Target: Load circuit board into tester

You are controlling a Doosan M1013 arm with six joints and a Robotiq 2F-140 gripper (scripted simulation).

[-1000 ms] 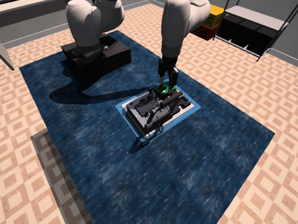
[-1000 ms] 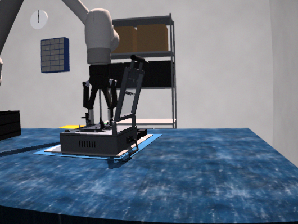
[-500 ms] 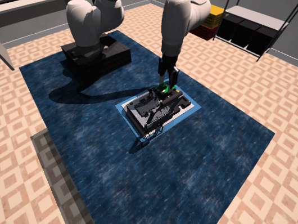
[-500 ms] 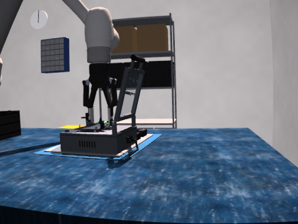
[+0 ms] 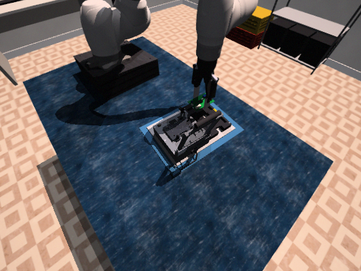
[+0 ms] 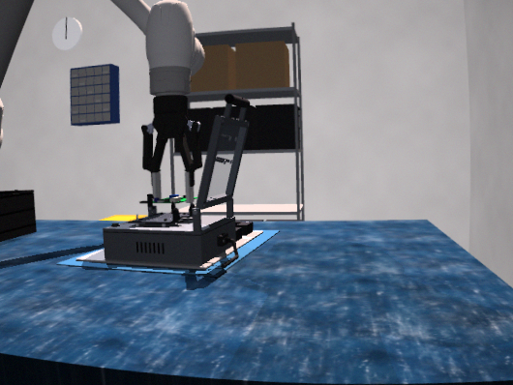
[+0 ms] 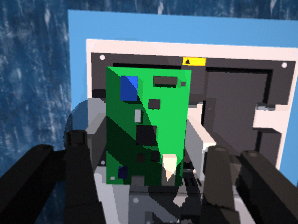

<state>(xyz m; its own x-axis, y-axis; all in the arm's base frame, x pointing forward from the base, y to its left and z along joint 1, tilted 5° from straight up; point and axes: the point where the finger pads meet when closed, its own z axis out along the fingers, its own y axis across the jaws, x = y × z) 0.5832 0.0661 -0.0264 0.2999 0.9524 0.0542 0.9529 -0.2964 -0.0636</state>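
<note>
My gripper is now 11 cm to the left of the latch hook, 4 cm past it and 2 cm above it. The rest, counted from my hand: green circuit board (2 cm below); then tester lid (22 cm to the right, 12 cm ahead, 8 cm above); then tester plate (18 cm to the right, 3 cm below, 1 cm ahead).
</note>
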